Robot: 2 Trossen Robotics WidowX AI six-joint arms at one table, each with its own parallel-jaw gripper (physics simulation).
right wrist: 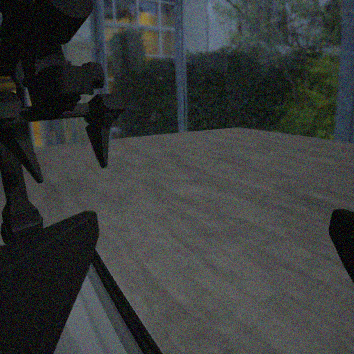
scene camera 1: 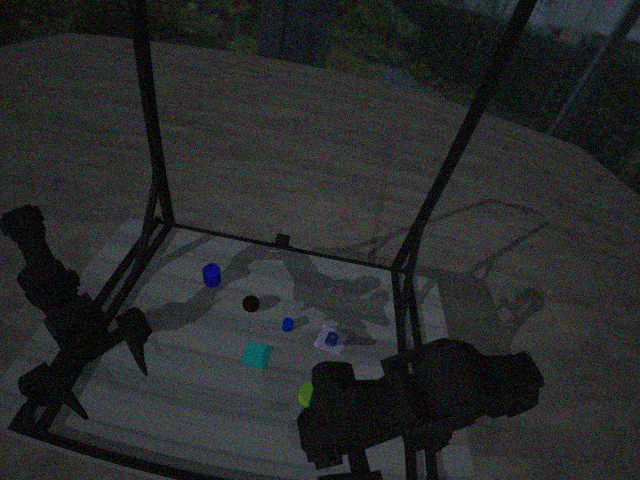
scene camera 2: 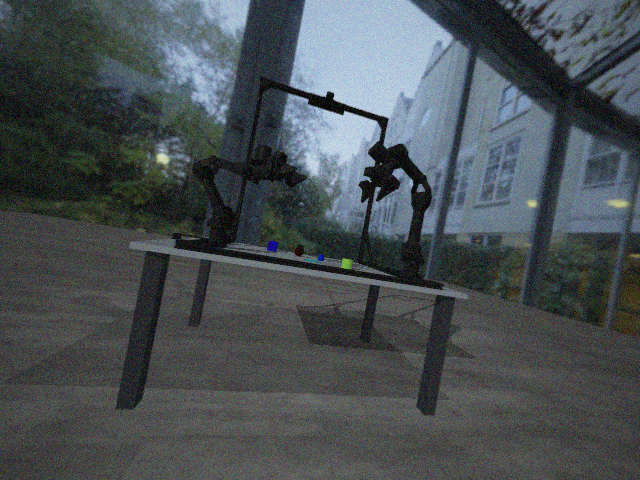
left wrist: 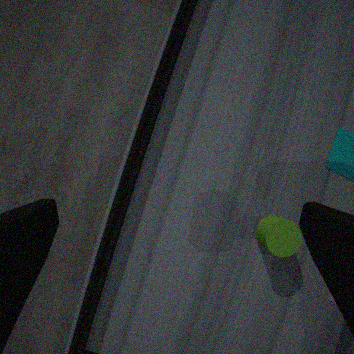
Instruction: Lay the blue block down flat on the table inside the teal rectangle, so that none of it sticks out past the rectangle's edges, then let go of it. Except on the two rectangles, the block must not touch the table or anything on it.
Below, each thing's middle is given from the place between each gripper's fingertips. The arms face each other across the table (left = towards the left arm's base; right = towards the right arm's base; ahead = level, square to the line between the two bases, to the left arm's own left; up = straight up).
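Labels:
Green cylinder [left wrist: 282,237]: 28 cm left of my right hand, 20 cm behind it, 32 cm below it.
From my left hand, green cylinder 17 cm behind, 27 cm below.

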